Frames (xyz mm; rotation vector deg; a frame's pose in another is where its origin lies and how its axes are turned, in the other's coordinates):
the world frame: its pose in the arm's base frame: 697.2 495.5 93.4 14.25 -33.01 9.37
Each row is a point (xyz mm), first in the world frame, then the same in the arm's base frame.
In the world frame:
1: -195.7 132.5 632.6
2: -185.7 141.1 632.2
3: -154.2 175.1 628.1
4: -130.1 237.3 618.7
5: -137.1 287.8 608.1
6: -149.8 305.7 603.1
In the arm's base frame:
1: 179.0 430.8 521.6
2: 185.6 439.9 528.4
3: 206.2 476.2 548.9
4: 217.2 540.4 566.3
5: 205.7 591.1 563.2
6: 193.9 608.5 555.4

